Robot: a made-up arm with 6 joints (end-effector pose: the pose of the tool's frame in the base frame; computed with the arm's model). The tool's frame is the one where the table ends.
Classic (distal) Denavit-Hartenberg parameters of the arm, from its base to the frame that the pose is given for. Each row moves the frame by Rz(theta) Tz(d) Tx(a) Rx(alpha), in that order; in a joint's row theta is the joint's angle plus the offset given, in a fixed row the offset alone. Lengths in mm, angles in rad.
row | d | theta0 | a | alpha
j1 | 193.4 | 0 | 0 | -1.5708
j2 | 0 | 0.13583 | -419.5 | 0
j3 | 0 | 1.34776 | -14.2 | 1.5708
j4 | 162 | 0 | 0 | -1.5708
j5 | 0 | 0 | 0.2 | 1.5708
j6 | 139.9 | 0 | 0 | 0
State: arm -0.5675 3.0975 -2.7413 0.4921 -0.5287 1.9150
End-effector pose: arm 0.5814 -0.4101 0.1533 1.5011 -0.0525 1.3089
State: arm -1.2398 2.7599 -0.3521 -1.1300 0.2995 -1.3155
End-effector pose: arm 0.0305 -0.2040 0.0815 1.7168 -2.2217 -1.3741
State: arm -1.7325 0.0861 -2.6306 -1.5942 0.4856 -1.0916
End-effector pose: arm 0.0427 0.6680 0.4114 -1.0419 0.8743 1.8789
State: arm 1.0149 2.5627 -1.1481 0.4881 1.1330 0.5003
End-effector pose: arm 0.1275 0.3180 0.1351 0.1069 -2.2539 0.4420
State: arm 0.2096 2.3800 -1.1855 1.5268 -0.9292 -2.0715
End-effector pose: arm 0.4801 -0.0122 0.2277 -0.6416 2.4225 -1.3427
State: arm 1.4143 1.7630 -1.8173 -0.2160 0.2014 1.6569
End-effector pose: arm 0.0735 0.4268 0.6195 0.0761 2.1309 1.9906
